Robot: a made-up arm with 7 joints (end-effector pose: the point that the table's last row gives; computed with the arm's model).
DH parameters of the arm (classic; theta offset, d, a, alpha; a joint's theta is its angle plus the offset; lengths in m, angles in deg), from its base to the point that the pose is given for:
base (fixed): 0 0 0 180
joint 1: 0 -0.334 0 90
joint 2: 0 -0.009 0 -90
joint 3: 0 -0.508 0 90
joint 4: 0 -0.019 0 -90
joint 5: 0 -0.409 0 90
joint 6: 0 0 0 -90
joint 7: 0 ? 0 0
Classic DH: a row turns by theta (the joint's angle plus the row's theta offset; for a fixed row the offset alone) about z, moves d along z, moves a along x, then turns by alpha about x.
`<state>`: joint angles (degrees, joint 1 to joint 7).
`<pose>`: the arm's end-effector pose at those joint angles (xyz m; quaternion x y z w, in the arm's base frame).
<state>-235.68 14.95 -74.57 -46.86 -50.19 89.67 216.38</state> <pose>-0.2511 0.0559 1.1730 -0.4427 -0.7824 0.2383 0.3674</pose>
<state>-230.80 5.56 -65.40 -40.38 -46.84 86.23 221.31</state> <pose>-0.1074 0.1585 1.2127 -0.5545 -0.6782 0.2364 0.4204</pose>
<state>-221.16 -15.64 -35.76 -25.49 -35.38 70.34 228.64</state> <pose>0.2442 0.2802 1.2083 -0.8314 -0.3620 0.1533 0.3926</pose>
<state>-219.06 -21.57 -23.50 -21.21 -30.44 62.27 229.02</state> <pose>0.3297 0.2959 1.1924 -0.9100 -0.2462 0.1176 0.3121</pose>
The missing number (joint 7, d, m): -0.101
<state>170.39 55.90 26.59 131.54 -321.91 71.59 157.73</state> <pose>-0.2831 0.1592 0.2449 -0.5718 -0.4025 0.7147 0.0184</pose>
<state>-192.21 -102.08 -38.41 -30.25 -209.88 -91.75 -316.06</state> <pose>0.8245 0.2445 0.0273 -0.7303 0.2553 0.5464 0.3209</pose>
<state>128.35 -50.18 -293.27 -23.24 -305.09 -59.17 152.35</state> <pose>0.6243 0.4334 0.8854 0.6297 -0.5833 -0.5127 0.0193</pose>
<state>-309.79 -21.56 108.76 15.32 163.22 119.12 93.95</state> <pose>-0.2398 0.2761 1.1329 0.4470 -0.4428 -0.1912 0.7534</pose>
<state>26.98 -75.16 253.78 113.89 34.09 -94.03 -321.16</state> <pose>-0.2309 0.5281 0.2988 0.5150 0.1980 0.4849 0.6786</pose>
